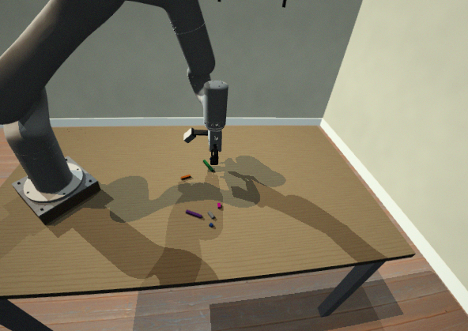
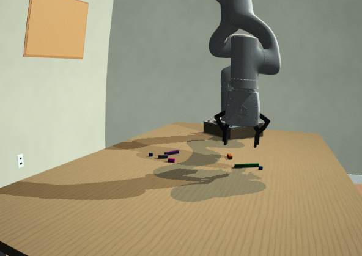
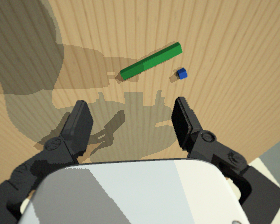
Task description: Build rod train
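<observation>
Now: hand 20 mm past the green rod, 20 mm to the right of it and 70 mm above it. Also, from my hand: grey rod (20 mm behind, 250 mm to the right, 70 mm below); then orange rod (120 mm behind, 50 mm to the right, 70 mm below); then magenta rod (20 mm ahead, 210 mm to the right, 70 mm below).
</observation>
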